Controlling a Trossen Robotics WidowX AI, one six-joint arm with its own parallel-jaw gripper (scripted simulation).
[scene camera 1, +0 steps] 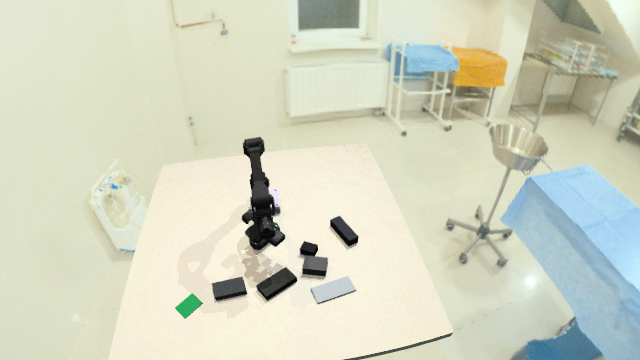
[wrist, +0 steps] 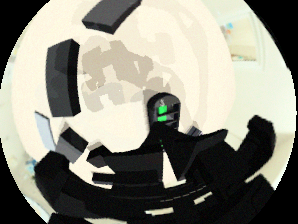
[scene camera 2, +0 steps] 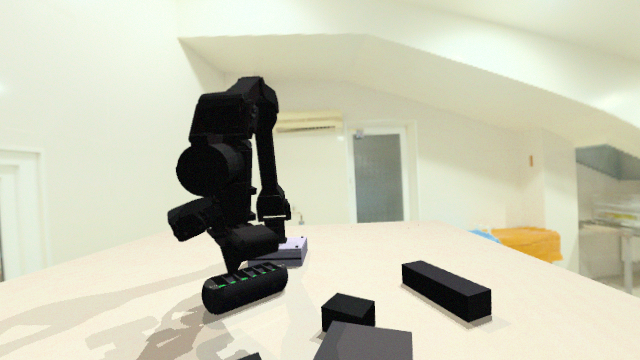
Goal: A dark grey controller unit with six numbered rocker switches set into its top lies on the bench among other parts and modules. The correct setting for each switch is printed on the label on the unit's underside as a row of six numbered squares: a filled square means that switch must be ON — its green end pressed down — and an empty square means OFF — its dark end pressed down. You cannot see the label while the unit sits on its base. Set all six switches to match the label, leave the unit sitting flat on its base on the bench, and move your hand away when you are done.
Scene:
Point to a light grey plate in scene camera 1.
341, 286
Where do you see a black cube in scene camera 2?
346, 308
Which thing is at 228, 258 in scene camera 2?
My gripper.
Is my gripper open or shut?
Shut.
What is my gripper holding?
Nothing.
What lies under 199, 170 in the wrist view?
My gripper.

